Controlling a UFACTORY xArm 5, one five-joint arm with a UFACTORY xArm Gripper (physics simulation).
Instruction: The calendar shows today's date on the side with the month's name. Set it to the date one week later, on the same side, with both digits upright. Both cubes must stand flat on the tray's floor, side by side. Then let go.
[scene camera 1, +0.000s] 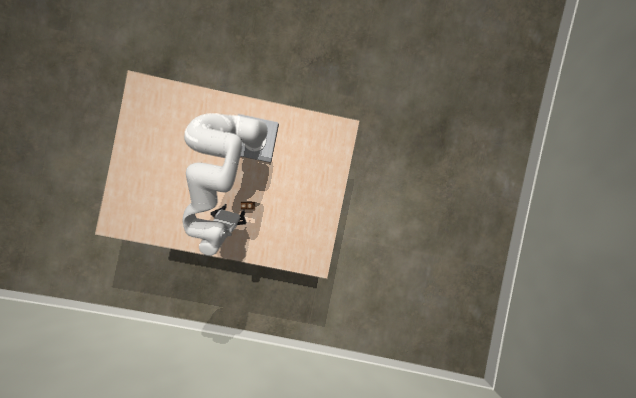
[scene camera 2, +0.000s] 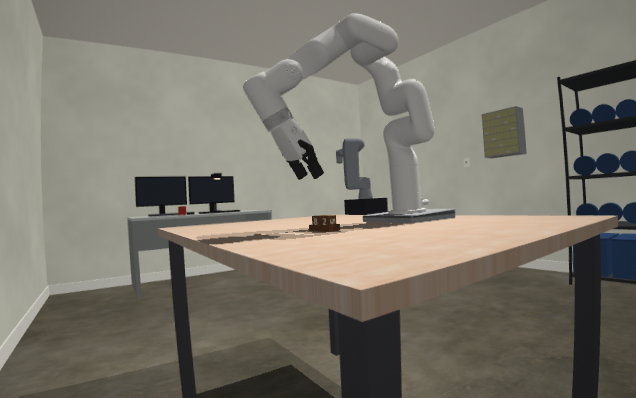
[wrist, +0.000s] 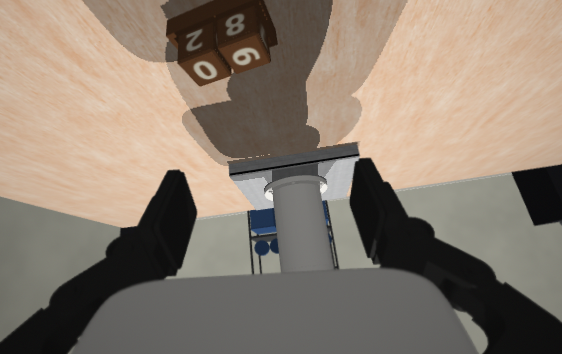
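Observation:
The brown tray (scene camera 1: 247, 209) (scene camera 2: 324, 228) (wrist: 200, 17) stands on the table and holds two brown cubes side by side. In the wrist view, the left cube (wrist: 204, 69) shows 2 on its side and 0 on top. The right cube (wrist: 245, 54) shows 8 on its side and a 6 or 9 on top. Scene camera 2 shows 8 and 2 on one side. The month's name cannot be read, and the opposite side is hidden. My gripper (scene camera 1: 232, 210) (scene camera 2: 310, 177) (wrist: 271, 185) is open and empty, high above the table, apart from the cubes and tilted toward the arm's base.
The arm's grey base plate (scene camera 1: 274, 142) (scene camera 2: 445, 215) (wrist: 295, 159) lies on the wooden table (scene camera 1: 300, 200) (scene camera 2: 425, 250) (wrist: 475, 100). The arm's shadow falls over the tray and around it. A desk with monitors and a shelf rack (scene camera 2: 565, 150) stand beyond the table.

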